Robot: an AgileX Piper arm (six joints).
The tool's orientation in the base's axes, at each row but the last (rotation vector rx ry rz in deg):
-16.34, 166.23, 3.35
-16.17, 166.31, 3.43
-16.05, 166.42, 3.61
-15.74, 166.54, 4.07
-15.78, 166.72, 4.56
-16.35, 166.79, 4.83
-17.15, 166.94, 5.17
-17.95, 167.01, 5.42
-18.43, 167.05, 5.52
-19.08, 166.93, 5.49
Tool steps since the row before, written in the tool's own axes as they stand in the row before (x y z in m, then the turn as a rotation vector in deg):
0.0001, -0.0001, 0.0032, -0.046, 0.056, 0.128
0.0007, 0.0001, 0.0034, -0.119, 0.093, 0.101
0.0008, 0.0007, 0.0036, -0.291, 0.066, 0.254
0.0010, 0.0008, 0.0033, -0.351, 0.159, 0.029
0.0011, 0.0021, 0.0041, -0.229, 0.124, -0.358
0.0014, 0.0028, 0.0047, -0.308, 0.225, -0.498
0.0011, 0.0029, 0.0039, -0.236, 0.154, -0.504
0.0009, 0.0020, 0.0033, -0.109, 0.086, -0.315
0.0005, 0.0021, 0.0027, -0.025, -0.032, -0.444
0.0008, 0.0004, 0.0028, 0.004, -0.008, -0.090
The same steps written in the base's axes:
0.0006, 0.0001, -0.0031, 0.061, 0.071, -0.113
0.0001, 0.0002, -0.0035, 0.118, 0.120, -0.070
-0.0001, 0.0008, -0.0037, 0.321, 0.134, -0.181
-0.0004, 0.0008, -0.0034, 0.312, 0.221, 0.054
-0.0006, 0.0022, -0.0042, 0.121, 0.136, 0.404
-0.0009, 0.0028, -0.0048, 0.147, 0.239, 0.561
-0.0009, 0.0029, -0.0039, 0.092, 0.155, 0.549
-0.0006, 0.0020, -0.0033, 0.023, 0.079, 0.334
-0.0004, 0.0022, -0.0027, -0.056, -0.065, 0.438
-0.0003, 0.0005, -0.0029, -0.020, -0.017, 0.087

